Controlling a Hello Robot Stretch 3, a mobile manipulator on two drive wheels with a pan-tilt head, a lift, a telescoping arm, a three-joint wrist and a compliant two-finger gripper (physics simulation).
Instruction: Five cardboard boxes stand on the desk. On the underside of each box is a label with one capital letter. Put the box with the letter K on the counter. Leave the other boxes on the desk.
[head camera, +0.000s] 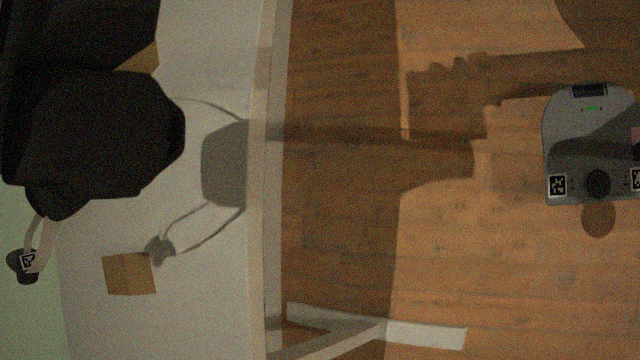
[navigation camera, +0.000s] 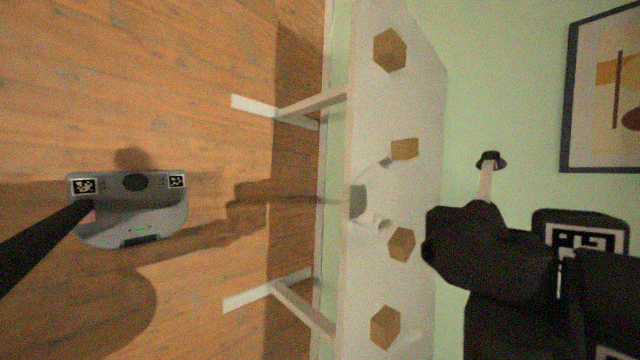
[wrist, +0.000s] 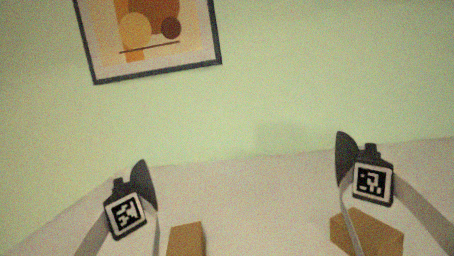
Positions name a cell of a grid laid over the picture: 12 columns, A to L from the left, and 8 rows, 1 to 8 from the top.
In view: my gripper (navigation camera: J5), a white desk (head camera: D5) and a framed picture (navigation camera: L3).
My gripper also shows in the head camera view (head camera: A5) and in the wrist view (wrist: G6). The white desk also shows in the navigation camera view (navigation camera: H5) and in the wrist view (wrist: H7). The framed picture is seen too in the wrist view (wrist: D2).
